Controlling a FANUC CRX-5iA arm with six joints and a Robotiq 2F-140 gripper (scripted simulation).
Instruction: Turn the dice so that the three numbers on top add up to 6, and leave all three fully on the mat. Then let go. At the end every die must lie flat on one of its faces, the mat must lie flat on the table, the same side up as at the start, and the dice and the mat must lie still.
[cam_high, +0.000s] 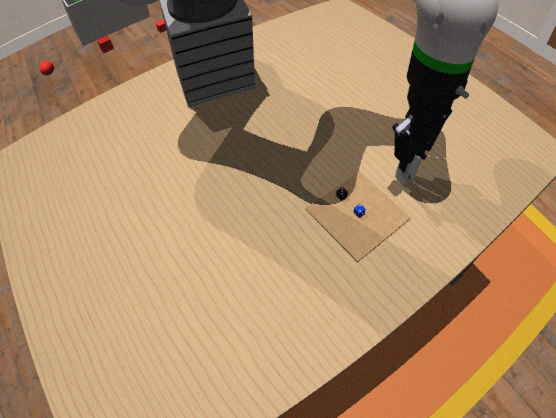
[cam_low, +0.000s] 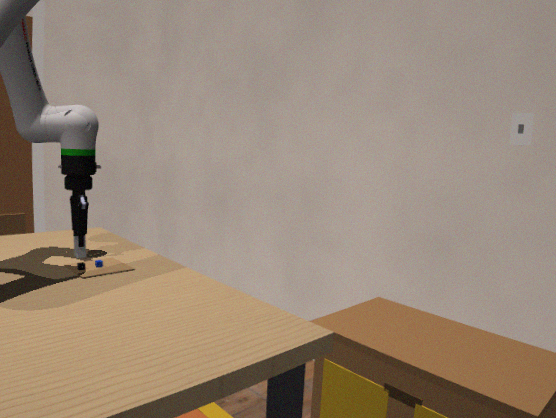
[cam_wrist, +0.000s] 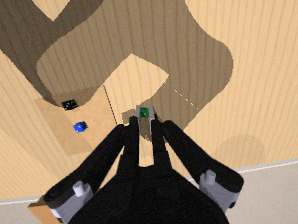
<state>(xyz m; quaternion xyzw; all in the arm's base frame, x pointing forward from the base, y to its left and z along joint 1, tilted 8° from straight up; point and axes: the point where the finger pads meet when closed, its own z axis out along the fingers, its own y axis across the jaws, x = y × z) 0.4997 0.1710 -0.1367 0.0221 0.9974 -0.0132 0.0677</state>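
Now: hand 10 mm short of the blue die, 130 mm to the left of it and 20 mm above it. From my hand the other things lie so: green die (30 mm below); then tan mat (10 mm ahead, 130 mm to the right, 30 mm below); then black die (30 mm behind, 140 mm to the right, 20 mm below).
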